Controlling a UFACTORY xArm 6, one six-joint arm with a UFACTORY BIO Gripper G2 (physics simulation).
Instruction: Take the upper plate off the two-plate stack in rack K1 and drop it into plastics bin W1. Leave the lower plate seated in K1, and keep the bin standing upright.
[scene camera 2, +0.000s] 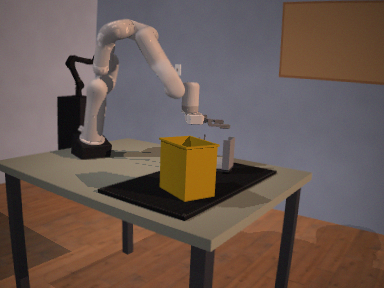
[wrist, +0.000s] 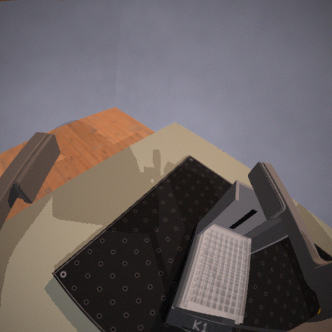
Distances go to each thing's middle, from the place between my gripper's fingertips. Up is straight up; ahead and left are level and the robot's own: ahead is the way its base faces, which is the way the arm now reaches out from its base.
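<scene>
Yellow bin W1 (scene camera 2: 188, 164) is 47 cm to the right of my hand, 10 cm below it and 2 cm ahead of it. Then there is the clear gridded plate (wrist: 217, 281), which I see 15 cm lower than my hand and 13 cm to the right of it. Going by their middles, the plate is the nearest to my hand of the things named here.
</scene>
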